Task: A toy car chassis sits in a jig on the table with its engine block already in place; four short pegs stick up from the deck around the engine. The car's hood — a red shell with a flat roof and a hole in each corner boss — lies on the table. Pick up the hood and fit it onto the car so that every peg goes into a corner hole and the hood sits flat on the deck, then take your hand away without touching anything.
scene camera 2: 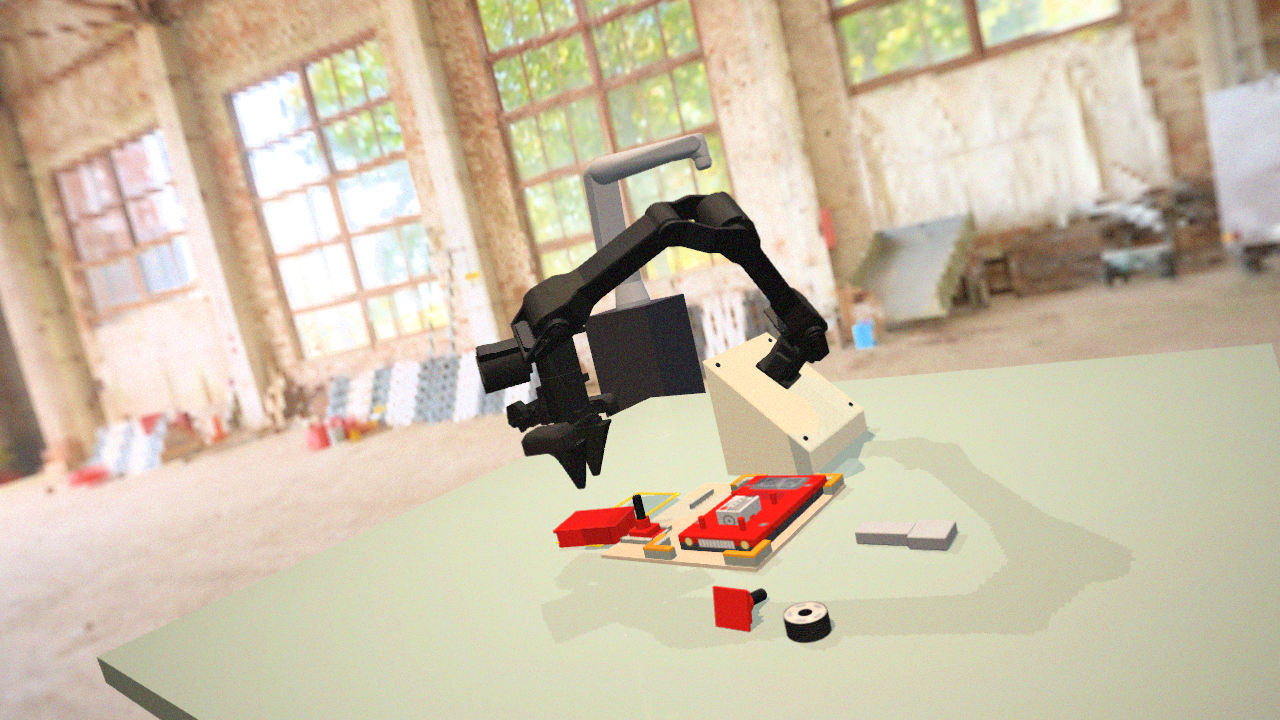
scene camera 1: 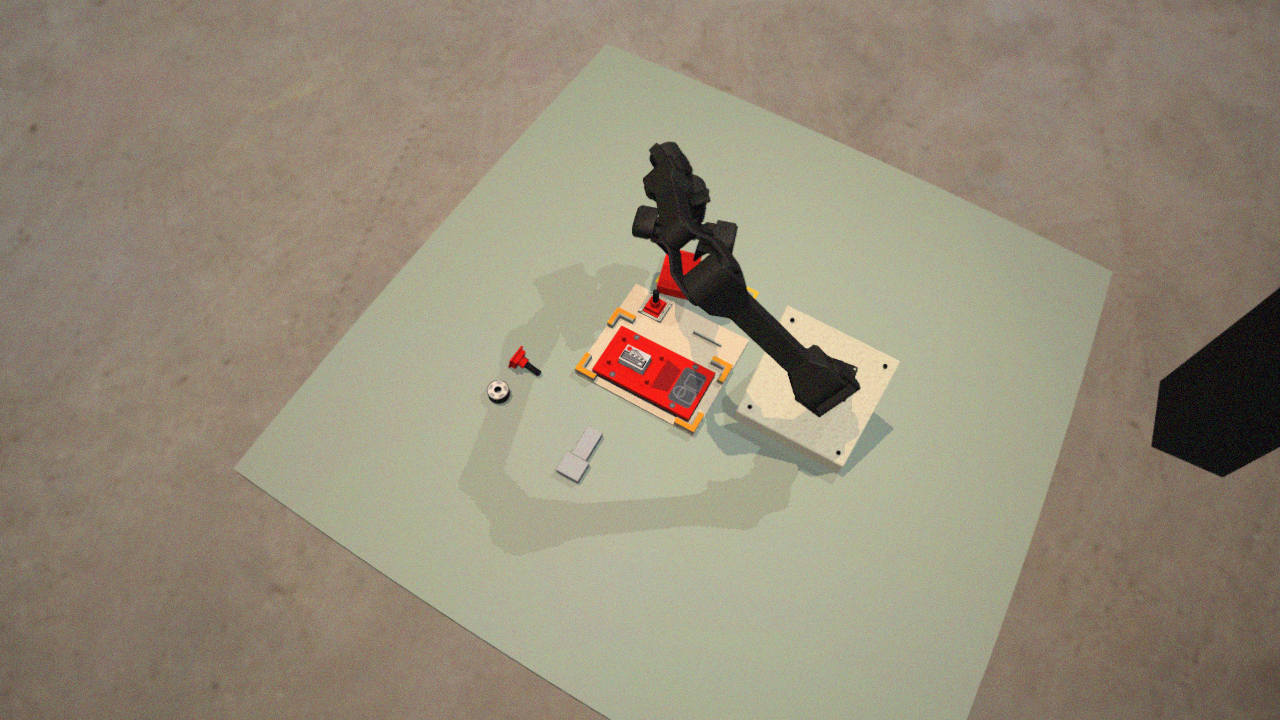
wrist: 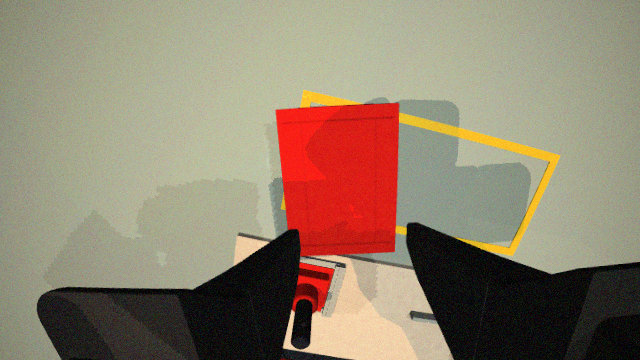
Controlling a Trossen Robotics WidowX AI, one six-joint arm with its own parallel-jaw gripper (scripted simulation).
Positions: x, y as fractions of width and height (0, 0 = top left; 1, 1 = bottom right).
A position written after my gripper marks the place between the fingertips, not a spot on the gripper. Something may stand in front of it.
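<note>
A red hood (scene camera 2: 0.47, 0.73) is visible to me, and I find the hood again (scene camera 1: 0.52, 0.40) and once more (wrist: 0.53, 0.46). I see a grey engine block (scene camera 2: 0.58, 0.70) as well, though in the wrist view the block is out of frame. There is a wheel (scene camera 2: 0.63, 0.86); the wheel, too, is out of frame in the wrist view. As for my own gripper (scene camera 2: 0.46, 0.67), I can also see the gripper (wrist: 0.55, 0.66) from the wrist.
</note>
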